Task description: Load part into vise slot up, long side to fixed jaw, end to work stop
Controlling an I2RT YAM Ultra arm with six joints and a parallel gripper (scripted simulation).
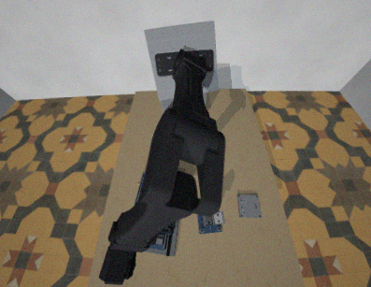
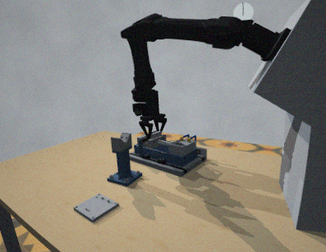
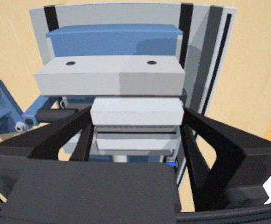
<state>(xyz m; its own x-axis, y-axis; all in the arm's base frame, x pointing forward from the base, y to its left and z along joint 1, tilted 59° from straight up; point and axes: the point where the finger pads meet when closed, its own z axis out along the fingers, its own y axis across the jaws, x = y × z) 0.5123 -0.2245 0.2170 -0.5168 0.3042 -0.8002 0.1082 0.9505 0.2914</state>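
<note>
The part lies 10 mm above my hand. Round my hand: fixed jaw 30 mm ahead, 20 mm below, 10 mm to the left; moving jaw 30 mm to the left, 30 mm behind, 20 mm below; work stop 60 mm to the left, 10 mm below, 10 mm ahead.
</note>
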